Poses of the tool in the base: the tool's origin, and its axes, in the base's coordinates. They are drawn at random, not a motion.
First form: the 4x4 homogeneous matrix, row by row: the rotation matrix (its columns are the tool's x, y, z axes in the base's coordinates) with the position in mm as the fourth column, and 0 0 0 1 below. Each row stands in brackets.
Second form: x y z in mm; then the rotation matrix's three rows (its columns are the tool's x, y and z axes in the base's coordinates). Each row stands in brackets. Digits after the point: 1 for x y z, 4 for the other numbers.
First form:
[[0.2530, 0.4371, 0.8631, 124.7], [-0.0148, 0.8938, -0.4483, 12.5], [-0.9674, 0.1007, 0.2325, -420.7], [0, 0, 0, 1]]
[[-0.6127, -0.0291, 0.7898, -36.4], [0.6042, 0.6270, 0.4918, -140.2], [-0.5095, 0.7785, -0.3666, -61.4], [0, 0, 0, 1]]
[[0.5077, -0.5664, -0.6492, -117.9], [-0.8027, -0.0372, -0.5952, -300.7], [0.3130, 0.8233, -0.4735, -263.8], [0, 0, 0, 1]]
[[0.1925, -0.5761, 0.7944, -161.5], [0.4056, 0.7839, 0.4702, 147.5], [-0.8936, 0.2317, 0.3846, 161.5], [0, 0, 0, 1]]
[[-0.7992, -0.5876, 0.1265, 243.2], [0.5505, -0.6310, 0.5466, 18.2], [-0.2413, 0.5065, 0.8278, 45.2], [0, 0, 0, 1]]
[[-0.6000, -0.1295, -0.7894, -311.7], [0.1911, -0.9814, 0.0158, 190.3], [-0.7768, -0.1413, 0.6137, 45.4], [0, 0, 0, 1]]
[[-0.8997, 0.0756, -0.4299, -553.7], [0.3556, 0.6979, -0.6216, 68.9], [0.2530, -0.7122, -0.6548, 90.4], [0, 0, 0, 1]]
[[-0.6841, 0.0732, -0.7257, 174.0], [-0.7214, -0.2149, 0.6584, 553.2], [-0.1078, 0.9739, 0.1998, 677.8], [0, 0, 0, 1]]
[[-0.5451, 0.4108, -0.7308, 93.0], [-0.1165, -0.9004, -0.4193, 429.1], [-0.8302, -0.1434, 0.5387, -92.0], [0, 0, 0, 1]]
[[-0.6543, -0.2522, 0.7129, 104.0], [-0.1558, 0.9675, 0.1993, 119.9], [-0.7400, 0.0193, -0.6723, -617.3], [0, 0, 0, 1]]
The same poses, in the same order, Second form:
[124.7, 12.5, -420.7], [[0.2530, 0.4371, 0.8631], [-0.0148, 0.8938, -0.4483], [-0.9674, 0.1007, 0.2325]]
[-36.4, -140.2, -61.4], [[-0.6127, -0.0291, 0.7898], [0.6042, 0.6270, 0.4918], [-0.5095, 0.7785, -0.3666]]
[-117.9, -300.7, -263.8], [[0.5077, -0.5664, -0.6492], [-0.8027, -0.0372, -0.5952], [0.3130, 0.8233, -0.4735]]
[-161.5, 147.5, 161.5], [[0.1925, -0.5761, 0.7944], [0.4056, 0.7839, 0.4702], [-0.8936, 0.2317, 0.3846]]
[243.2, 18.2, 45.2], [[-0.7992, -0.5876, 0.1265], [0.5505, -0.6310, 0.5466], [-0.2413, 0.5065, 0.8278]]
[-311.7, 190.3, 45.4], [[-0.6000, -0.1295, -0.7894], [0.1911, -0.9814, 0.0158], [-0.7768, -0.1413, 0.6137]]
[-553.7, 68.9, 90.4], [[-0.8997, 0.0756, -0.4299], [0.3556, 0.6979, -0.6216], [0.2530, -0.7122, -0.6548]]
[174.0, 553.2, 677.8], [[-0.6841, 0.0732, -0.7257], [-0.7214, -0.2149, 0.6584], [-0.1078, 0.9739, 0.1998]]
[93.0, 429.1, -92.0], [[-0.5451, 0.4108, -0.7308], [-0.1165, -0.9004, -0.4193], [-0.8302, -0.1434, 0.5387]]
[104.0, 119.9, -617.3], [[-0.6543, -0.2522, 0.7129], [-0.1558, 0.9675, 0.1993], [-0.7400, 0.0193, -0.6723]]

